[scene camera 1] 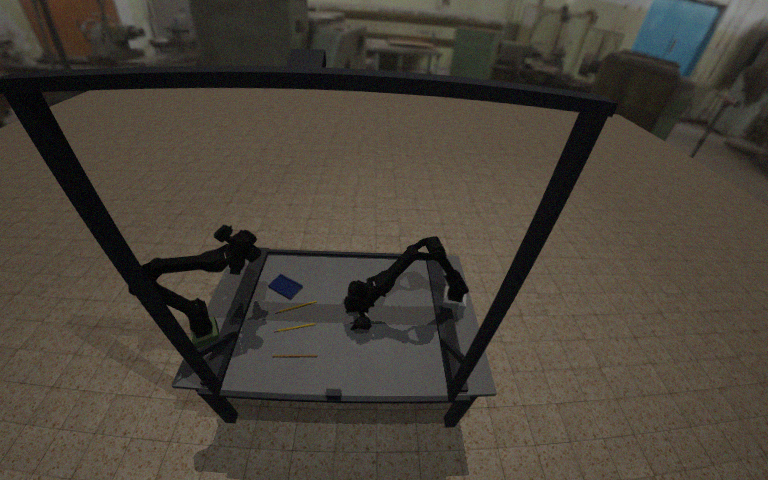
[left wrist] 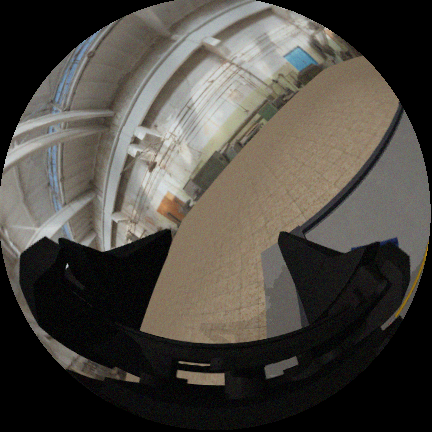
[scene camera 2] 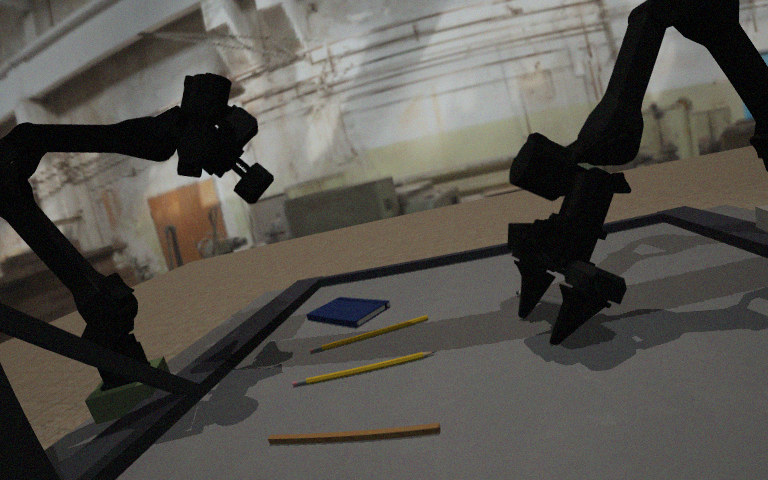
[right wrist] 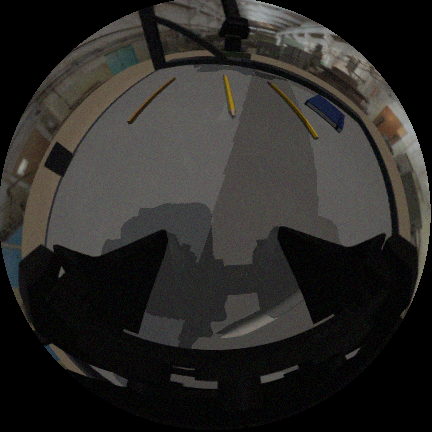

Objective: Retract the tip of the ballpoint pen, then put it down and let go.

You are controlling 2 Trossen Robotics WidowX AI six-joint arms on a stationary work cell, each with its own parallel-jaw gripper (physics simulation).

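Seen in the pictures: left gripper, fingertip midpoint: (left wrist: pixel 226 236) (scene camera 2: pixel 238 164); right gripper, fingertip midpoint: (scene camera 1: pixel 348 320) (scene camera 2: pixel 536 329) (right wrist: pixel 223 234); left arm's base at its link origin: (scene camera 1: pixel 203 329) (right wrist: pixel 231 50); right arm's base at its link origin: (scene camera 1: pixel 455 295).
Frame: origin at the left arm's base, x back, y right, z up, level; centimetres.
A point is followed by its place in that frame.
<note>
The pale grey ballpoint pen (right wrist: pixel 256 323) @(x -63.5, y 21.1, z -2.9 cm) lies on the table low in the right wrist view, its tapered end toward the picture's centre and its other end hidden behind the right-hand finger. Whether the writing tip is out is too unclear to tell. My right gripper (scene camera 2: pixel 539 330) @(x -55.8, y 21.6, z -3.8 cm) (right wrist: pixel 223 234) @(x -55.8, y 21.6, z -3.8 cm) is open and empty, pointing down low over the table, with the pen below the fingers. In scene camera 1 the pen cannot be made out. My left gripper (left wrist: pixel 226 236) @(x -25.9, y -17.8, z 28.3 cm) is open and empty, raised at the table's left edge, away from the pen.
Two yellow pencils (scene camera 2: pixel 373 334) @(x -38.9, y 4.4, z -3.6 cm) (scene camera 2: pixel 365 369) @(x -34.7, y 14.4, z -3.5 cm) and an orange-brown stick (scene camera 2: pixel 351 435) @(x -29.8, y 26.6, z -3.3 cm) lie on the table (scene camera 2: pixel 509 418) @(x -43.1, y 32.9, z -4.0 cm) left of the right gripper in scene camera 2. A blue notebook (scene camera 1: pixel 285 286) @(x -37.9, y -9.0, z -2.8 cm) (scene camera 2: pixel 348 310) @(x -38.0, y -7.8, z -2.8 cm) lies behind them. Dark frame posts (scene camera 1: pixel 529 240) @(x -72.3, y 68.9, z 72.4 cm) rise at the table's sides.
</note>
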